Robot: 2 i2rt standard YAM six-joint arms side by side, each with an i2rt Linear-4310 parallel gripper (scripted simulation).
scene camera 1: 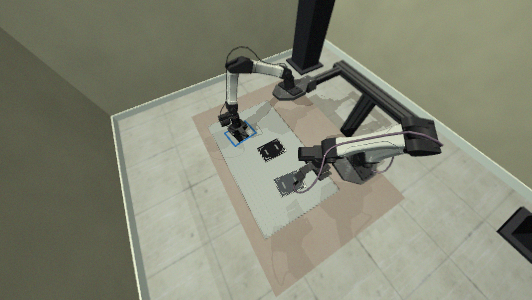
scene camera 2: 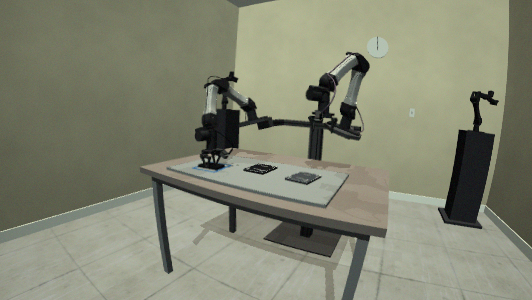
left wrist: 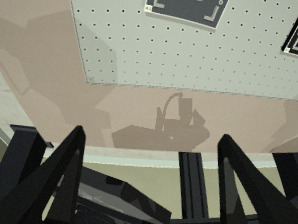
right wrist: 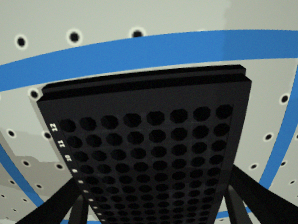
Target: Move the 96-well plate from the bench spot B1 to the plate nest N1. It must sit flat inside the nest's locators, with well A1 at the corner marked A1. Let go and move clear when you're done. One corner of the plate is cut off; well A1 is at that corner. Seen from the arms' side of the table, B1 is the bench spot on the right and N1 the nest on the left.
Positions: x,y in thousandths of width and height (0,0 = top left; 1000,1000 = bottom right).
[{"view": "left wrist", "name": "my left gripper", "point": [515,605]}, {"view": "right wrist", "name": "my right gripper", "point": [515,775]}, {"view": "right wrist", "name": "black 96-well plate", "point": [619,752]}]
